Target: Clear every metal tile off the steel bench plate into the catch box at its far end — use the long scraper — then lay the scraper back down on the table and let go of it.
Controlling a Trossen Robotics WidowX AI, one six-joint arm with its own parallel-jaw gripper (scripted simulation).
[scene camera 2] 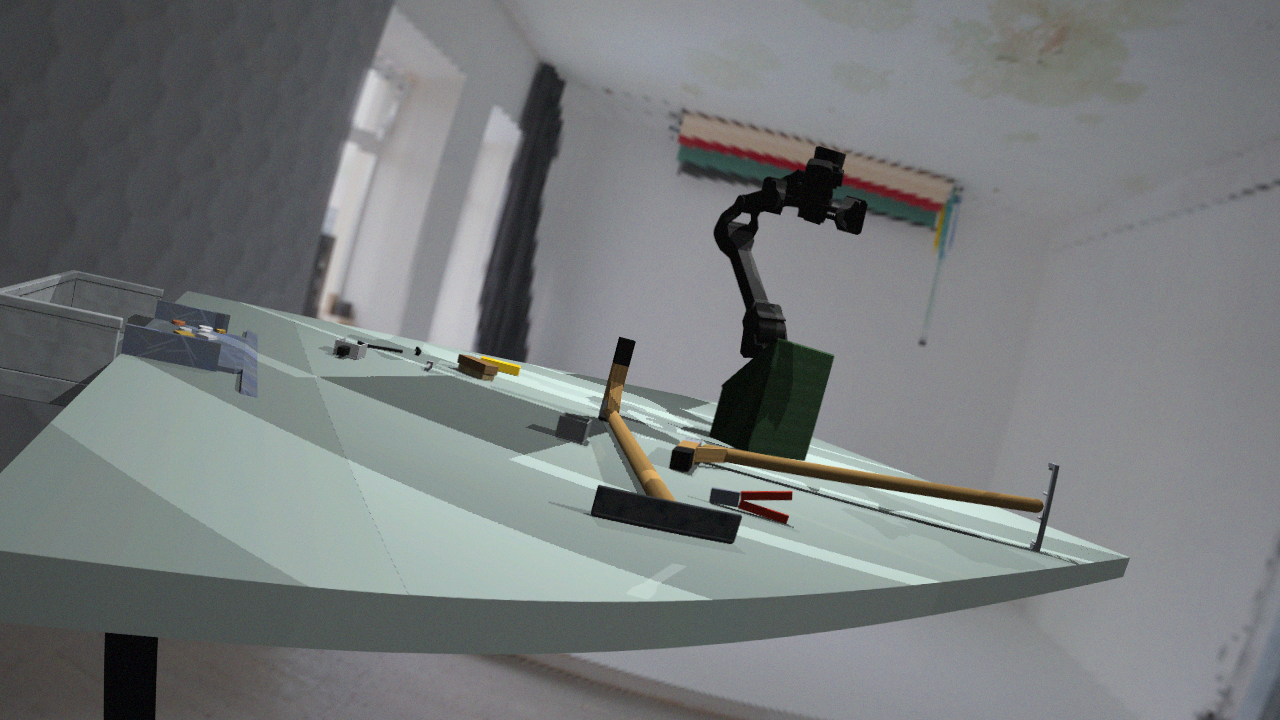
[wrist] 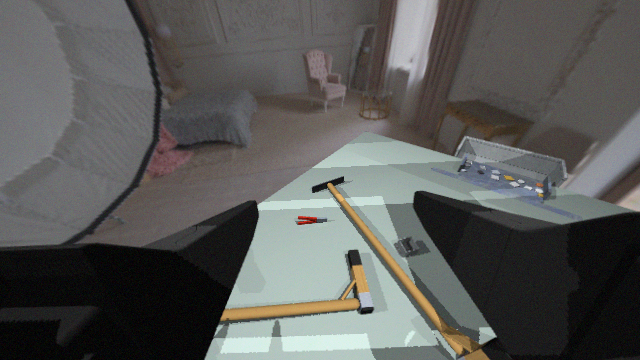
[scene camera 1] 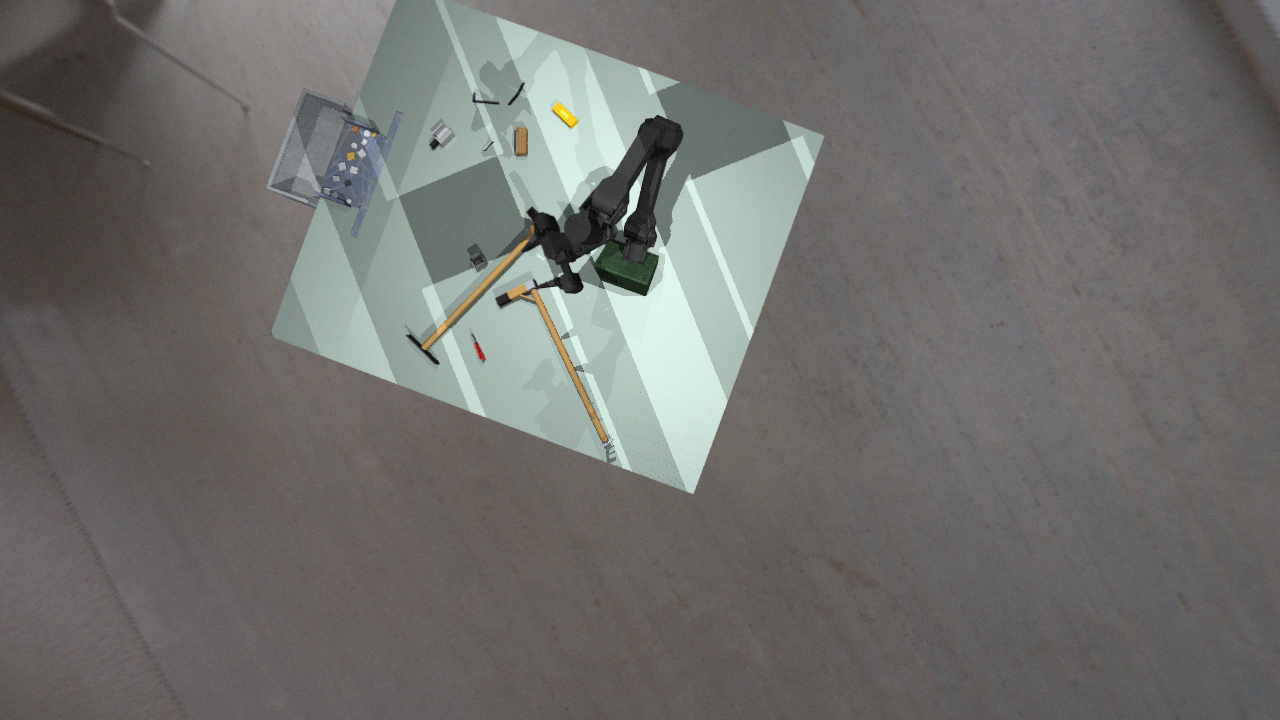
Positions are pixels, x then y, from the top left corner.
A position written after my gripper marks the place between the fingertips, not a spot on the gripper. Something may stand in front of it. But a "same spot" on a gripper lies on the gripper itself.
My gripper shows in scene camera 2, in the wrist view and in scene camera 1 point(529, 269). The same spot on my gripper: point(wrist: 173, 291) is point(scene camera 2: 844, 212).
